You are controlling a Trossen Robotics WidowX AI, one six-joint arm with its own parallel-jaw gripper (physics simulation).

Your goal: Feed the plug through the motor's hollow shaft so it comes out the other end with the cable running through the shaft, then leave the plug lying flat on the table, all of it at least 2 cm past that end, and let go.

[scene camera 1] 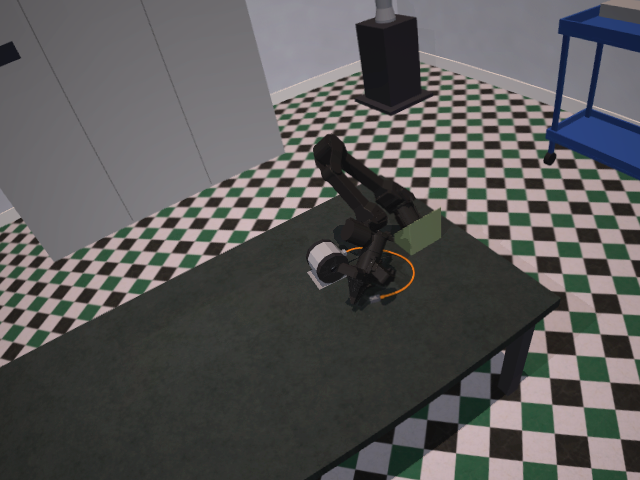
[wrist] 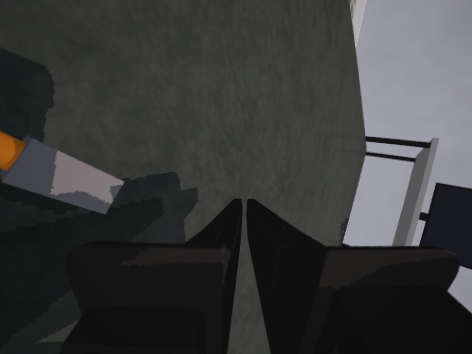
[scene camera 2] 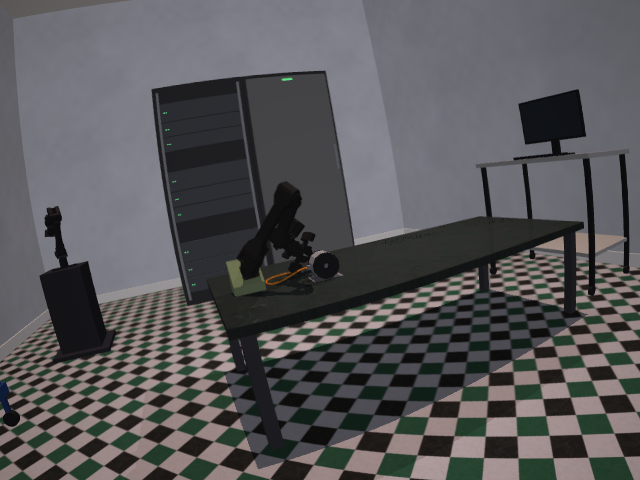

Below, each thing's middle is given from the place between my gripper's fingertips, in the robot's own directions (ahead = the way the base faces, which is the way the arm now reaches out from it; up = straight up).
Labels:
I see the grey plug point(wrist: 40, 168) 70 mm behind my hand, 10 mm to the left of it and 30 mm below it.

